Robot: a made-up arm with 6 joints. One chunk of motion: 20 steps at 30 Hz.
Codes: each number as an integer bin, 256 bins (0 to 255) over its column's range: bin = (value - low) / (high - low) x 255, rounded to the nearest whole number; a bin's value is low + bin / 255 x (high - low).
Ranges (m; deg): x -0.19..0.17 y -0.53..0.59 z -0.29..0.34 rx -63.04..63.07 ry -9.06..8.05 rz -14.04..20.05
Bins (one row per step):
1: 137 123 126 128 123 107
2: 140 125 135 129 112 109
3: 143 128 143 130 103 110
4: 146 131 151 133 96 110
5: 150 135 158 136 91 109
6: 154 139 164 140 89 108
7: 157 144 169 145 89 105
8: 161 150 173 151 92 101
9: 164 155 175 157 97 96
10: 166 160 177 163 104 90
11: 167 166 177 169 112 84
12: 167 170 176 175 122 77
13: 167 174 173 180 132 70
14: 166 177 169 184 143 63
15: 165 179 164 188 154 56
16: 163 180 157 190 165 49
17: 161 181 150 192 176 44
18: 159 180 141 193 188 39
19: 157 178 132 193 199 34
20: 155 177 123 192 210 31
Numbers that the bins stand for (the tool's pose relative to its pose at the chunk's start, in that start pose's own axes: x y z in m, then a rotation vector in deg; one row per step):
1: 0.0034 0.0102 0.0213 0.26 -0.81 0.26
2: 0.0076 0.0190 0.0435 0.76 -1.55 0.53
3: 0.0119 0.0322 0.0633 1.25 -2.15 0.67
4: 0.0161 0.0454 0.0831 2.74 -2.62 0.67
5: 0.0218 0.0629 0.1004 4.22 -2.95 0.53
6: 0.0274 0.0805 0.1152 6.20 -3.09 0.40
7: 0.0316 0.1025 0.1275 8.67 -3.09 0.00
8: 0.0373 0.1288 0.1374 11.64 -2.89 -0.54
9: 0.0415 0.1508 0.1424 14.60 -2.55 -1.21
10: 0.0444 0.1727 0.1473 17.57 -2.08 -2.01
11: 0.0458 0.1991 0.1473 20.54 -1.55 -2.81
12: 0.0458 0.2167 0.1448 23.51 -0.87 -3.75
13: 0.0458 0.2342 0.1374 25.98 -0.20 -4.68
14: 0.0444 0.2474 0.1275 27.96 0.54 -5.62
15: 0.0429 0.2562 0.1152 29.94 1.27 -6.55
16: 0.0401 0.2606 0.0979 30.92 2.01 -7.49
17: 0.0373 0.2650 0.0806 31.91 2.75 -8.16
18: 0.0345 0.2606 0.0584 32.41 3.55 -8.83
19: 0.0316 0.2518 0.0361 32.41 4.29 -9.49
20: 0.0288 0.2474 0.0139 31.91 5.03 -9.90

